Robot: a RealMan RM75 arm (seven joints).
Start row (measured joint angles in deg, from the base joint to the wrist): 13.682 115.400 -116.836 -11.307 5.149 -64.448 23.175
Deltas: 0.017 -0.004 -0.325 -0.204 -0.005 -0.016 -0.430; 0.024 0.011 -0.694 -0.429 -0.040 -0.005 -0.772; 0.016 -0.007 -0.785 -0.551 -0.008 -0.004 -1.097; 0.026 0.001 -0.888 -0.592 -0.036 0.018 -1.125; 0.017 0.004 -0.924 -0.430 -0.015 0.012 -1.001; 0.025 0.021 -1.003 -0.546 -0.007 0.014 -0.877; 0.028 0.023 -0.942 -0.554 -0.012 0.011 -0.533; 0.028 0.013 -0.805 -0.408 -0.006 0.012 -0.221; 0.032 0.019 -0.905 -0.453 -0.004 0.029 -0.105; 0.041 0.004 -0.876 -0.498 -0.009 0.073 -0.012; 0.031 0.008 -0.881 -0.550 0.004 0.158 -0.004; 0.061 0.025 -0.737 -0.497 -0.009 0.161 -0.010; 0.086 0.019 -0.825 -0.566 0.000 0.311 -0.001
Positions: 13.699 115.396 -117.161 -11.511 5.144 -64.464 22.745; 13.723 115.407 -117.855 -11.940 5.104 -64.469 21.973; 13.739 115.400 -118.640 -12.491 5.096 -64.473 20.876; 13.765 115.401 -119.528 -13.083 5.060 -64.455 19.751; 13.782 115.405 -120.452 -13.513 5.045 -64.443 18.750; 13.807 115.426 -121.455 -14.059 5.038 -64.429 17.873; 13.835 115.449 -122.397 -14.613 5.026 -64.418 17.340; 13.863 115.462 -123.202 -15.021 5.020 -64.406 17.119; 13.895 115.481 -124.107 -15.474 5.016 -64.377 17.014; 13.936 115.485 -124.983 -15.972 5.007 -64.304 17.002; 13.967 115.493 -125.864 -16.522 5.011 -64.146 16.998; 14.028 115.518 -126.601 -17.019 5.002 -63.985 16.988; 14.114 115.537 -127.426 -17.585 5.002 -63.674 16.987
